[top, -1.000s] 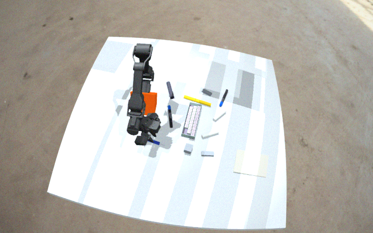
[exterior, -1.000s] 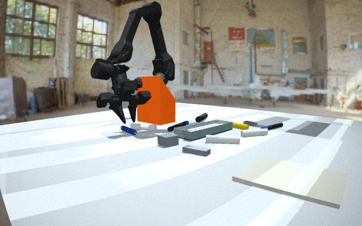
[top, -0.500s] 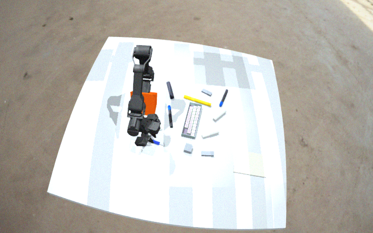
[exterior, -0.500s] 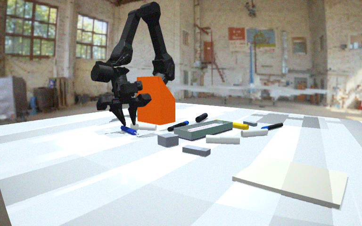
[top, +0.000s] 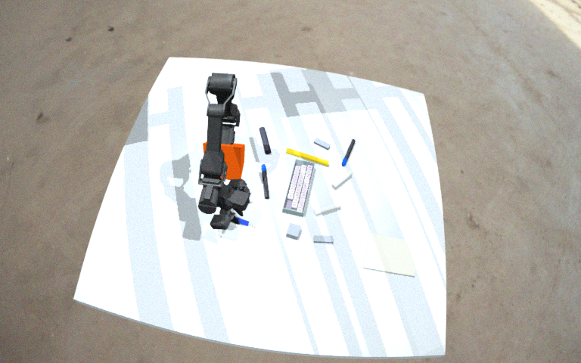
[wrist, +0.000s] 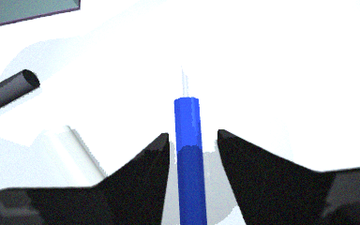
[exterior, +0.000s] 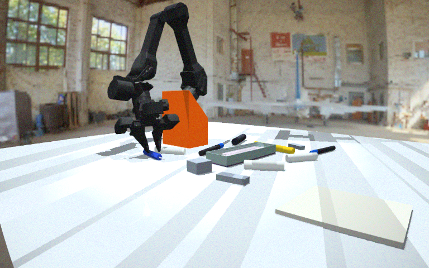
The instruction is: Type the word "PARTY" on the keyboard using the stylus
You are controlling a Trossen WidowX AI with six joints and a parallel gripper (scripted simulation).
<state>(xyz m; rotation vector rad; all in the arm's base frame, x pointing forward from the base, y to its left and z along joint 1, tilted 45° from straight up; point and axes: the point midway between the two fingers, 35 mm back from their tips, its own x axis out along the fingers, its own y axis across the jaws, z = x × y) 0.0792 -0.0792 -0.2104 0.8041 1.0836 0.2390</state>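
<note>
Right now my gripper tip is 10 mm short of the blue stylus and 10 mm above it. Round my gripper tip: yellow marker (200 mm ahead, 310 mm to the left, 10 mm below); dark marker (30 mm ahead, 360 mm to the left, 10 mm below); pale flat pad (520 mm ahead, 60 mm to the right, 10 mm below).
</note>
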